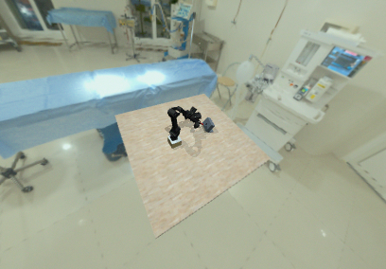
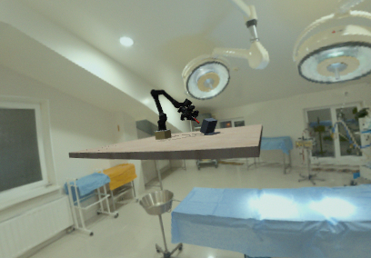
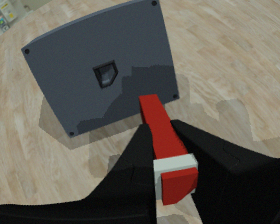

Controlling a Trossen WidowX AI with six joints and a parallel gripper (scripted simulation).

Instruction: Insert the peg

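Right now the dark sloped panel is 11 cm ahead of my gripper tip, 1 cm to the right of it and 6 cm below it. Also, from my gripper tip: red square peg (1 cm behind, 1 cm to the left, 1 cm above).
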